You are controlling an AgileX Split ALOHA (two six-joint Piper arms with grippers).
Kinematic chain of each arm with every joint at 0, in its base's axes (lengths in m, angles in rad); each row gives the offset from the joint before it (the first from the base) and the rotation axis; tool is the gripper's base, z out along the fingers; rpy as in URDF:
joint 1: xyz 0 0 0.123 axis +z
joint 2: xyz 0 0 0 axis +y
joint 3: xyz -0.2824 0 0.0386 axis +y
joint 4: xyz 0.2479 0 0.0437 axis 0.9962 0 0.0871
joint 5: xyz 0 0 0 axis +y
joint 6: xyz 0.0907 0 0.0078 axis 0.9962 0 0.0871
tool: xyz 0 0 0 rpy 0 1.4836 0
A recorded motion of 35 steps. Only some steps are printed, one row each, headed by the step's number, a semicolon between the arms.
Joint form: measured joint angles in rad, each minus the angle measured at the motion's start. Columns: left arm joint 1, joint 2, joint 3, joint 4, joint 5, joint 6; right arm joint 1, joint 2, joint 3, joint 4, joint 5, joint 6.
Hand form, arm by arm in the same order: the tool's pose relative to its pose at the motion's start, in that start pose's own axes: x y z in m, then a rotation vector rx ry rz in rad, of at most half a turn. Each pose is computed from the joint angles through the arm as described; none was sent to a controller.
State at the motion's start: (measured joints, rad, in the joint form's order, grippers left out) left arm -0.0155 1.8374 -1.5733 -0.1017 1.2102 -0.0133; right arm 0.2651 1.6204 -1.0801 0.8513 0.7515 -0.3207
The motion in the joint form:
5: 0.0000 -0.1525 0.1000 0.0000 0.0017 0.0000; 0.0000 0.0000 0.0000 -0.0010 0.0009 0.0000
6: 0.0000 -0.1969 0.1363 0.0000 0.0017 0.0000; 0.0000 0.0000 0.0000 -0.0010 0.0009 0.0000
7: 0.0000 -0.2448 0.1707 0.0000 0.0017 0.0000; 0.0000 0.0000 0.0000 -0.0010 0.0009 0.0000
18: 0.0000 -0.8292 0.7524 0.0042 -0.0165 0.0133; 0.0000 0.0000 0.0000 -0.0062 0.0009 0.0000
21: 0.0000 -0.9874 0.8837 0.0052 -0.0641 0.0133; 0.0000 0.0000 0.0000 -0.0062 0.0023 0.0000
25: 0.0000 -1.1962 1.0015 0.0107 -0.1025 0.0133; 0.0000 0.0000 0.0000 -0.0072 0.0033 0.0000
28: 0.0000 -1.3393 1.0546 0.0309 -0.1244 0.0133; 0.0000 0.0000 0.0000 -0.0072 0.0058 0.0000
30: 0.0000 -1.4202 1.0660 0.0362 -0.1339 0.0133; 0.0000 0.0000 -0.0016 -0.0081 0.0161 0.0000
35: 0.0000 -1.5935 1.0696 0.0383 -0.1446 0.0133; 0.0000 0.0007 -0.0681 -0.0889 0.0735 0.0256
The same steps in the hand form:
5: 0.0301 -0.0018 -0.0340 0.0025 -0.0505 0.0050; 0.0001 0.0000 0.0000 0.0004 0.0011 -0.0007
6: 0.0406 -0.0019 -0.0411 0.0029 -0.0586 0.0058; 0.0001 0.0000 0.0000 0.0004 0.0011 -0.0007
7: 0.0514 -0.0022 -0.0494 0.0036 -0.0720 0.0070; 0.0001 0.0000 0.0000 0.0004 0.0011 -0.0007
18: 0.2132 0.0053 -0.0585 -0.0005 -0.0929 0.0219; 0.0002 -0.0003 0.0000 0.0037 0.0022 -0.0045
21: 0.2479 0.0079 -0.0519 0.0002 -0.1673 0.0247; 0.0003 -0.0003 0.0000 0.0033 0.0035 -0.0045
25: 0.2856 0.0107 -0.0486 -0.0003 -0.2963 0.0347; 0.0004 -0.0003 0.0000 0.0036 0.0047 -0.0053
28: 0.3068 0.0134 -0.0491 -0.0153 -0.4082 0.0482; 0.0006 -0.0003 0.0000 0.0029 0.0071 -0.0052
30: 0.3173 0.0140 -0.0533 -0.0172 -0.4870 0.0550; 0.0012 0.0003 -0.0002 -0.0003 0.0158 -0.0067
35: 0.3405 0.0142 -0.0650 -0.0115 -0.6668 0.0681; -0.0075 0.0080 -0.0090 0.0192 0.0342 -0.0716

